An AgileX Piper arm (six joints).
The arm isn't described. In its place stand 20 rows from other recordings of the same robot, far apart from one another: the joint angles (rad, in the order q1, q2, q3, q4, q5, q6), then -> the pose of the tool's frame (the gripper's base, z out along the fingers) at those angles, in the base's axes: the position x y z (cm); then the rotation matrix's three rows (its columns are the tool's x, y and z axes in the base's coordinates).
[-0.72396, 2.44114, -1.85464, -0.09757, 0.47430, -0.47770] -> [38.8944 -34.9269 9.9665], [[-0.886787 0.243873 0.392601], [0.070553 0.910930 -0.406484], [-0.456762 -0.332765 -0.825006]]
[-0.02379, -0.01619, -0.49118, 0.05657, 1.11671, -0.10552] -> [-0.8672 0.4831 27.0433], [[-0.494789 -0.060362 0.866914], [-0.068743 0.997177 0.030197], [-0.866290 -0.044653 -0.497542]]
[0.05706, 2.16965, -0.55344, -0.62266, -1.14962, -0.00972] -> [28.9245 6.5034 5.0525], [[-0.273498 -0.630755 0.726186], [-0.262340 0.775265 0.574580], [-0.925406 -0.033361 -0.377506]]
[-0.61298, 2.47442, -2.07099, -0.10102, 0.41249, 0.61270] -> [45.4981 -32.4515 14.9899], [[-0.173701 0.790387 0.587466], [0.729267 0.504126 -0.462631], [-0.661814 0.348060 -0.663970]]
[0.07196, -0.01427, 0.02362, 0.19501, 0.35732, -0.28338] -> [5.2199 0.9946 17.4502], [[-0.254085 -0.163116 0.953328], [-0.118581 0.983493 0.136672], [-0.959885 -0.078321 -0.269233]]
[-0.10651, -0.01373, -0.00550, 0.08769, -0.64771, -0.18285] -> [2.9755 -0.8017 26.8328], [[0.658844 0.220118 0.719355], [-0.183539 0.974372 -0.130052], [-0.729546 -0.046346 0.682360]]
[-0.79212, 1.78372, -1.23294, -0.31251, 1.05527, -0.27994] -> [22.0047 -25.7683 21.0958], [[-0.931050 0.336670 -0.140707], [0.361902 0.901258 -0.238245], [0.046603 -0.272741 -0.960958]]
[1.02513, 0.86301, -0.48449, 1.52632, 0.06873, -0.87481] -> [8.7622 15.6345 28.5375], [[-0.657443 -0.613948 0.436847], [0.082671 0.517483 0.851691], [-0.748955 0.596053 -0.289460]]
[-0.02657, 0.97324, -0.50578, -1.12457, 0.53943, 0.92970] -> [17.7868 -4.6907 25.7827], [[-0.638671 0.315387 0.701877], [-0.100097 0.870341 -0.482169], [-0.762942 -0.378203 -0.524292]]
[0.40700, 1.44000, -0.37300, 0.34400, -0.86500, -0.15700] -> [23.5571 7.6112 19.9372], [[-0.142746 -0.139525 0.979876], [0.013464 0.989649 0.142878], [-0.989668 0.033589 -0.139390]]
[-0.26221, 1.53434, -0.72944, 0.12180, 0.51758, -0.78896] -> [25.4302 -6.2588 17.2602], [[-0.857736 -0.389165 0.335917], [-0.422058 0.906139 -0.027914], [-0.293524 -0.165719 -0.941478]]
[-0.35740, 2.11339, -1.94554, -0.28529, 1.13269, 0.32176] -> [42.5354 -18.3599 26.4686], [[-0.771508 0.588648 0.241389], [0.491128 0.792219 -0.362191], [-0.404436 -0.160880 -0.900305]]
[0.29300, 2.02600, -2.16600, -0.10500, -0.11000, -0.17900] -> [46.3149 14.0818 46.7623], [[0.387251 -0.198862 0.900273], [-0.175193 0.942799 0.283615], [-0.905176 -0.267551 0.330260]]
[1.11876, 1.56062, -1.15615, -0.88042, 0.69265, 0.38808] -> [18.6991 28.2524 29.1434], [[-0.069606 -0.703935 0.706846], [-0.849002 0.413840 0.328531], [-0.523785 -0.577246 -0.626447]]
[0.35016, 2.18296, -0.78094, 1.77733, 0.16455, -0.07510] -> [28.0854 11.8103 0.8844], [[-0.257834 0.943060 0.210142], [0.947222 0.203837 0.247431], [0.190507 0.262847 -0.945843]]
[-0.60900, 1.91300, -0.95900, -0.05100, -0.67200, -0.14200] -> [32.9269 -22.6121 18.1500], [[-0.255473 0.508393 0.822356], [-0.042292 0.843891 -0.534845], [-0.965891 -0.171418 -0.194091]]
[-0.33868, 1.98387, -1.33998, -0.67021, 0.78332, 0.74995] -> [36.5339 -17.0980 17.5528], [[-0.756488 0.637458 0.146196], [0.491361 0.701498 -0.516202], [-0.431613 -0.318666 -0.843897]]
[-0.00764, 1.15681, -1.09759, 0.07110, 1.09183, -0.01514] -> [21.6005 0.4087 34.6720], [[-0.873971 -0.007599 0.485918], [0.024313 0.997942 0.059335], [-0.485369 0.063671 -0.871988]]
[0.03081, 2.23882, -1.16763, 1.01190, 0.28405, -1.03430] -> [39.8646 3.3918 4.3921], [[-0.901119 -0.166649 0.400265], [-0.067555 0.965873 0.250053], [-0.428276 0.198287 -0.881624]]
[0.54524, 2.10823, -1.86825, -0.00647, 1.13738, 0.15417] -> [38.8554 23.5062 24.1951], [[-0.890183 -0.387352 0.239858], [-0.363505 0.921220 0.138625], [-0.274659 0.036212 -0.960860]]
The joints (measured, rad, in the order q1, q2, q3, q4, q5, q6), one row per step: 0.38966 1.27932 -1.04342 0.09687 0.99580 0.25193; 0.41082 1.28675 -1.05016 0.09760 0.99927 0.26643; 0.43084 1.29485 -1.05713 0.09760 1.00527 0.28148; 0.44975 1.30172 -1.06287 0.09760 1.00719 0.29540; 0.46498 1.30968 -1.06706 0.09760 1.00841 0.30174; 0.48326 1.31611 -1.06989 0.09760 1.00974 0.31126; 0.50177 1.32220 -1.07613 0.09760 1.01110 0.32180; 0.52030 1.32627 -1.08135 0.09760 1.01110 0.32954; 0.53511 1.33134 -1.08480 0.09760 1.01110 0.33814; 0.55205 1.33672 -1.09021 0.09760 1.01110 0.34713; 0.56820 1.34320 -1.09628 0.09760 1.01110 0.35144; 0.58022 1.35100 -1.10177 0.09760 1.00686 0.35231
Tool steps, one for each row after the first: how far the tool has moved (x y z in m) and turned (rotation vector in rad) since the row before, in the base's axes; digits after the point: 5 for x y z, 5 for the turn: -0.00060 0.00547 0.00000 0.00414 0.00753 0.00823; -0.00064 0.00517 -0.00021 0.00227 0.01015 0.00691; -0.00063 0.00492 -0.00013 0.00331 0.00619 0.00640; -0.00020 0.00416 -0.00084 -0.00015 0.00607 0.00956; -0.00103 0.00466 -0.00086 0.00075 0.00680 0.00969; -0.00091 0.00485 0.00020 0.00267 0.00379 0.00898; -0.00133 0.00468 0.00046 0.00289 0.00104 0.01144; -0.00091 0.00387 -0.00031 0.00173 0.00371 0.00693; -0.00106 0.00446 0.00016 0.00264 0.00242 0.00870; -0.00081 0.00444 0.00006 0.00102 0.00154 0.01220; 0.00019 0.00384 -0.00032 0.00123 -0.00139 0.01081
